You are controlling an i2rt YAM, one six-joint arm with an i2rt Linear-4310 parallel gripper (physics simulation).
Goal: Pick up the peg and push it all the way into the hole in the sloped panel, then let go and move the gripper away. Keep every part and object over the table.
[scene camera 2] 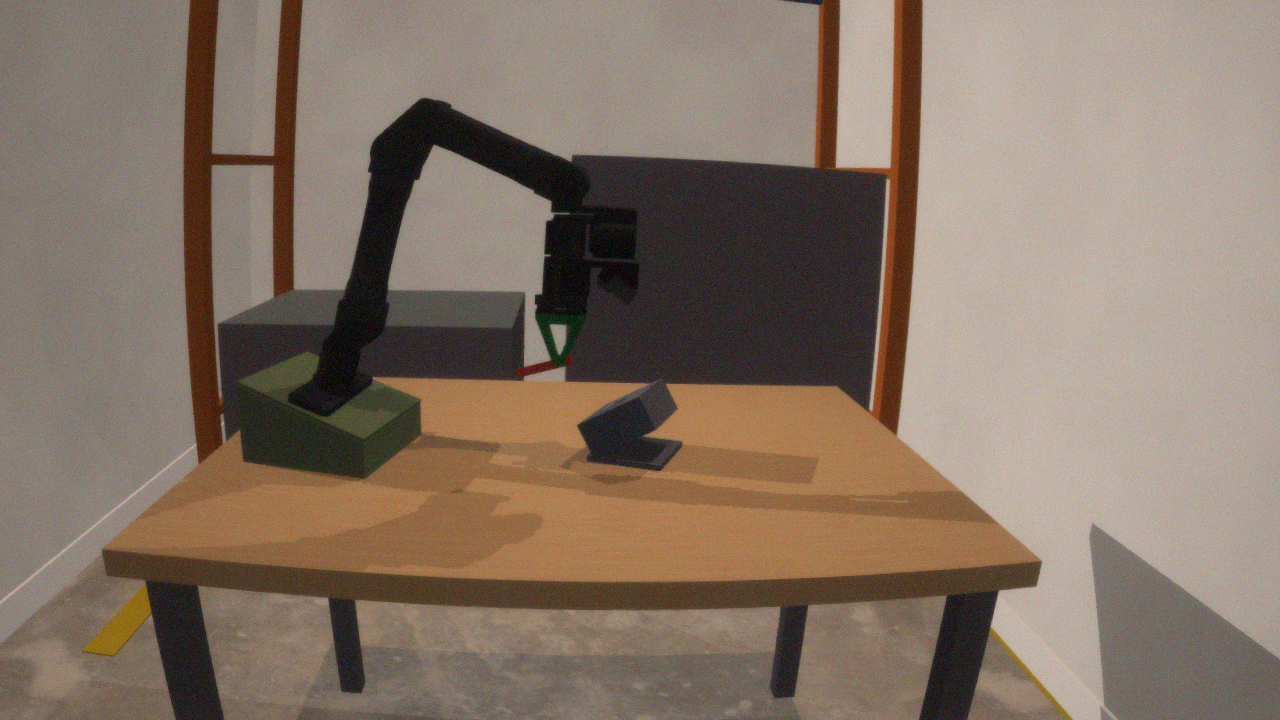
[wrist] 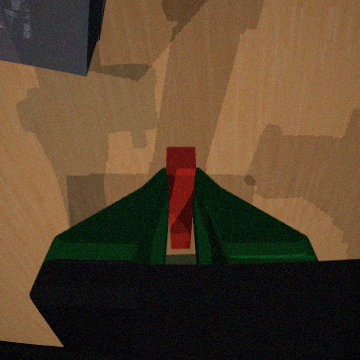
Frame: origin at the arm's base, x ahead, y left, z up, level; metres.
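Where they show: gripper, between the fingertips: (scene camera 2: 558, 366) (wrist: 180, 178); arm's base, origin of its link: (scene camera 2: 331, 391).
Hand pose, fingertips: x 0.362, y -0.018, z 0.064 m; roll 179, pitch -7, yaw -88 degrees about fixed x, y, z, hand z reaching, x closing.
Each offset is from my fingertips to the top centre of the thing. Level surfaces: height alone.
The red peg {0.020 m back, 0.001 m right, 0.016 m up} (scene camera 2: 537, 368) (wrist: 181, 200) is held between the green fingertips of my gripper (scene camera 2: 561, 360) (wrist: 180, 178). The gripper points down and is shut on the peg near one end. In the scene view the longer part of the peg sticks out to the left, sloping slightly down, above the table. The dark blue-grey sloped panel {0.100 m ahead, 0.105 m left, 0.047 m down} (scene camera 2: 621, 424) (wrist: 44, 35) stands on its flat base to the right of and below the gripper. In the wrist view part of it shows at the top left. The hole cannot be made out clearly.
The wooden table {0.157 m down} (scene camera 2: 716, 537) (wrist: 300, 90) carries the panel and the green block (scene camera 2: 302, 443) under the arm's base at the left. A grey box (scene camera 2: 375, 308) and a tall dark board (scene camera 2: 742, 268) stand behind the table. Orange posts (scene camera 2: 198, 223) rise beyond it.
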